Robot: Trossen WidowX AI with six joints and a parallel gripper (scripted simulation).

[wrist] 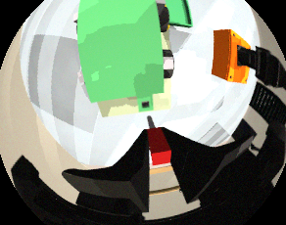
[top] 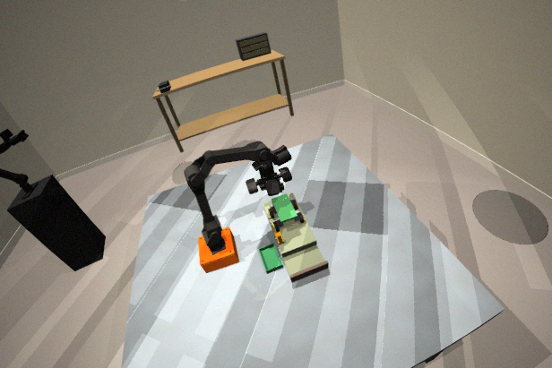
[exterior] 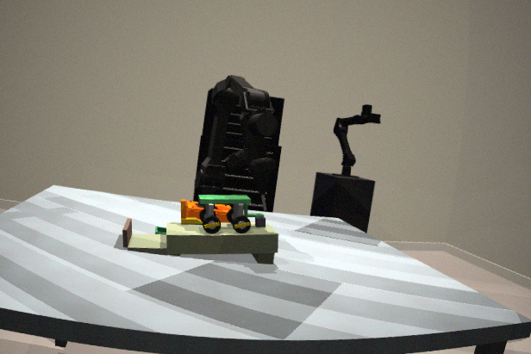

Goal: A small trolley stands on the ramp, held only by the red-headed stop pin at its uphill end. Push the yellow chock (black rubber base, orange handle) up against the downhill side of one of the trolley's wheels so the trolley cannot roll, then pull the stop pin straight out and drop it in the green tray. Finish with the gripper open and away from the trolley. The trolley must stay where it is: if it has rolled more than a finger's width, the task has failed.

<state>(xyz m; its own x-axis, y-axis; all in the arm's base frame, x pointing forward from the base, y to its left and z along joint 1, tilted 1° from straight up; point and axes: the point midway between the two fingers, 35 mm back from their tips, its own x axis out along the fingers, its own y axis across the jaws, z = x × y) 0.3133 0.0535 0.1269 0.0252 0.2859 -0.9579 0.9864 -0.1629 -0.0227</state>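
Right now my gripper tip is 130 mm past the green tray, 200 mm to the left of it and 180 mm above it. Also, from my gripper tip: green-topped trolley (10 mm ahead, 100 mm to the right, 60 mm below); pale ramp (10 mm ahead, 110 mm to the right, 130 mm below); red-headed stop pin (right at my gripper tip).
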